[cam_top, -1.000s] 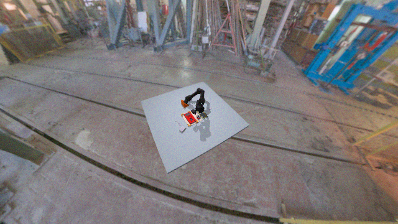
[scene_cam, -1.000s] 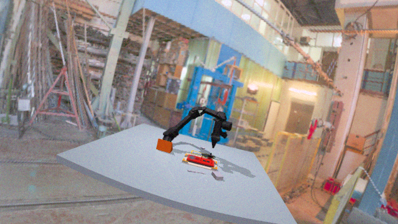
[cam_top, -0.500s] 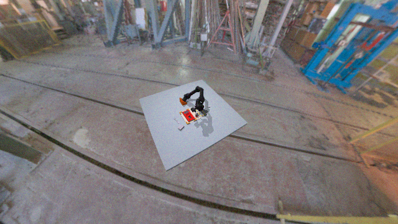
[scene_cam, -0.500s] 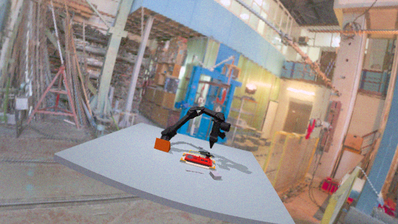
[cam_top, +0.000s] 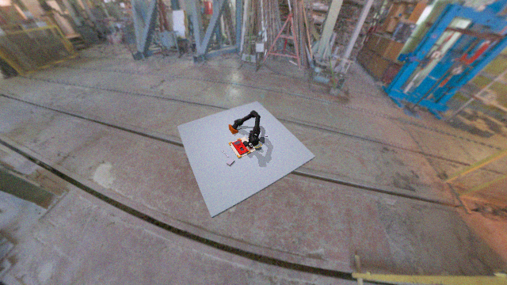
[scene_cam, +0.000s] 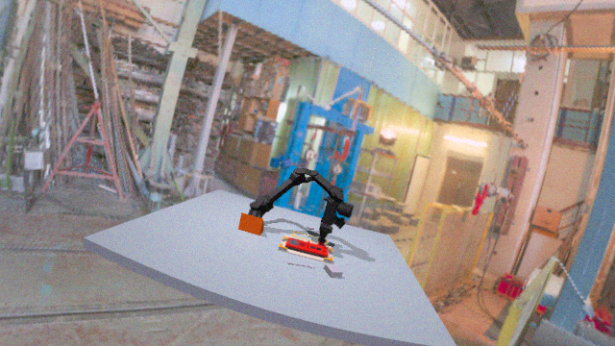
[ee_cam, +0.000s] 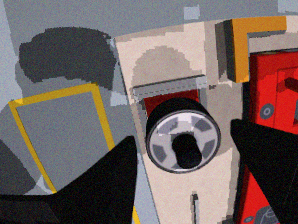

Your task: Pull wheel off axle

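Now: gripper tip right at the wheel. Round my gripper tip: small grey block: 29 cm to the right, 10 cm ahead, 2 cm below; thin rod: 30 cm to the right, 4 cm behind, 3 cm below.
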